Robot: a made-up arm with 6 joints.
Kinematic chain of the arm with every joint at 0, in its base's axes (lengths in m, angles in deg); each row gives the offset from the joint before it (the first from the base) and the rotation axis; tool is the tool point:
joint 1: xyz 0 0 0.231 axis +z
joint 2: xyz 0 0.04 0 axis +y
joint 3: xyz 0 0 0.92 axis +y
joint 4: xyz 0 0 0.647 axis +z
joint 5: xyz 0 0 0 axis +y
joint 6: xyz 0 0 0.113 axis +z
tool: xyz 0 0 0
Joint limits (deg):
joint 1: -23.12..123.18
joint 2: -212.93..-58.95
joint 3: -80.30..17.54
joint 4: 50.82..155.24
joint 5: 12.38..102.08
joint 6: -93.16..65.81
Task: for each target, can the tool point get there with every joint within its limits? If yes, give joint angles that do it. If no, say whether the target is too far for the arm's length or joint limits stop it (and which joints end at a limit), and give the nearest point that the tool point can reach.
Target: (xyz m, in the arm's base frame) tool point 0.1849 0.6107 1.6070
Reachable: no: joint limits stop it (at a limit: joint 1, joint 2, joint 3, joint 4, joint 5) | nearest point -1.0066 0.5664 1.2192 | short by 1.254 m
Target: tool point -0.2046 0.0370 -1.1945
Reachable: yes | joints 24.81 -147.66 -60.76 72.28 47.53 50.84
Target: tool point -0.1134 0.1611 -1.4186
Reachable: yes | joints 93.93 -182.62 -7.37 87.93 33.33 22.18
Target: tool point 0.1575 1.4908 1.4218
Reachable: no: too far | nearest point -1.0144 0.5829 1.2071 | short by 1.498 m
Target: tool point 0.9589 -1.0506 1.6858
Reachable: no: too far | nearest point 0.6500 -1.1015 1.2837 | short by 0.510 m
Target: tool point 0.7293 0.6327 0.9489
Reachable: no: joint limits stop it (at a limit: joint 2, joint 3, joint 4) | nearest point 0.8253 0.7160 -0.1824 | short by 1.138 m
